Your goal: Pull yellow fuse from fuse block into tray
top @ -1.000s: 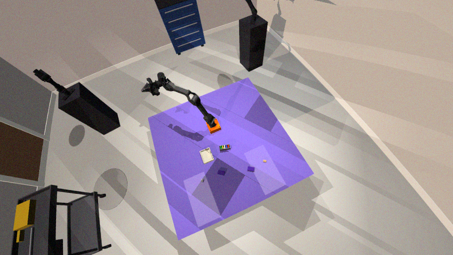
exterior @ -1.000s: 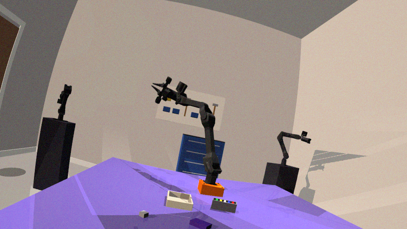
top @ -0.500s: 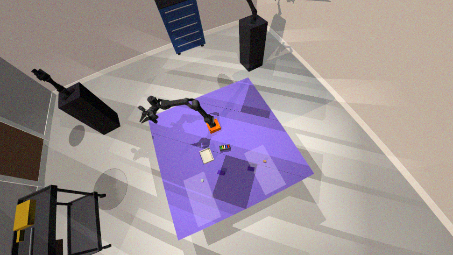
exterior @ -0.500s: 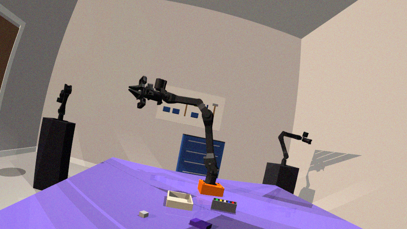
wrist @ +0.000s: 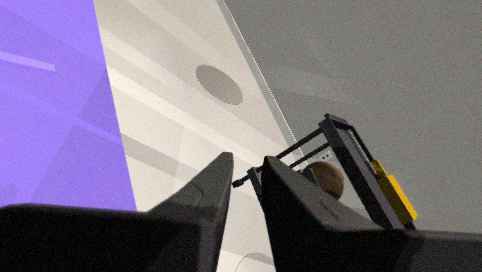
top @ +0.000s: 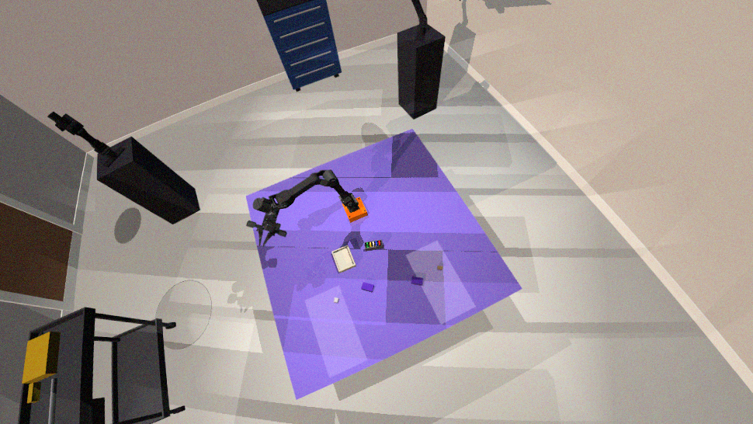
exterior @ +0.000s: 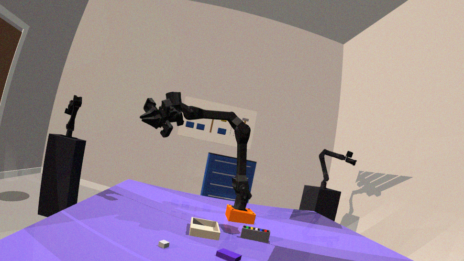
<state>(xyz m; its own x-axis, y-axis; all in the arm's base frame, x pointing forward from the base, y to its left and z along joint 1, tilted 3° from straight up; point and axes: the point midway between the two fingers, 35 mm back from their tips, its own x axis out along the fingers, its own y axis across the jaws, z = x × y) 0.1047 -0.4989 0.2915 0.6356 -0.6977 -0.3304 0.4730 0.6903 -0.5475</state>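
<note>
Right now the yellow fuse is 150 mm ahead of my gripper tip, 480 mm to the left of it and 340 mm below it. Also, from my gripper tip: cream tray (130 mm ahead, 310 mm to the left, 360 mm below); then grey cube (320 mm ahead, 160 mm to the left, 350 mm below); then tan piece (460 mm ahead, 750 mm to the left, 350 mm below).
</note>
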